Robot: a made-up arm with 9 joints. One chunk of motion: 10 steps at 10 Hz.
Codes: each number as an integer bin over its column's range. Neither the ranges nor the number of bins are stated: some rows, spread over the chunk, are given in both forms.
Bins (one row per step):
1: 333 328 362 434 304 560 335 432 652
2: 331 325 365 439 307 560 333 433 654
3: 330 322 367 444 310 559 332 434 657
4: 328 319 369 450 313 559 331 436 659
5: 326 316 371 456 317 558 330 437 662
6: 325 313 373 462 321 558 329 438 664
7: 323 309 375 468 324 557 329 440 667
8: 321 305 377 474 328 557 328 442 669
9: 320 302 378 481 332 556 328 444 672
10: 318 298 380 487 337 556 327 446 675
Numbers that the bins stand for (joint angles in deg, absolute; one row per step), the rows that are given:
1: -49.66 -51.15 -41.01 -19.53 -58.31 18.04 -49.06 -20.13 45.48
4: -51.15 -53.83 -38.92 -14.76 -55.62 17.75 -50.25 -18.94 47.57
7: -52.64 -56.81 -37.13 -9.39 -52.34 17.15 -50.85 -17.75 49.95
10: -54.13 -60.10 -35.64 -3.73 -48.46 16.85 -51.45 -15.96 52.34
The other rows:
2: -50.25 -52.04 -40.11 -18.04 -57.41 18.04 -49.66 -19.83 46.08
3: -50.55 -52.94 -39.52 -16.55 -56.52 17.75 -49.95 -19.53 46.97
5: -51.74 -54.73 -38.32 -12.97 -54.43 17.45 -50.55 -18.64 48.46
6: -52.04 -55.62 -37.73 -11.18 -53.24 17.45 -50.85 -18.34 49.06
8: -53.24 -58.01 -36.53 -7.61 -51.15 17.15 -51.15 -17.15 50.55
9: -53.53 -58.90 -36.24 -5.52 -49.95 16.85 -51.15 -16.55 51.45

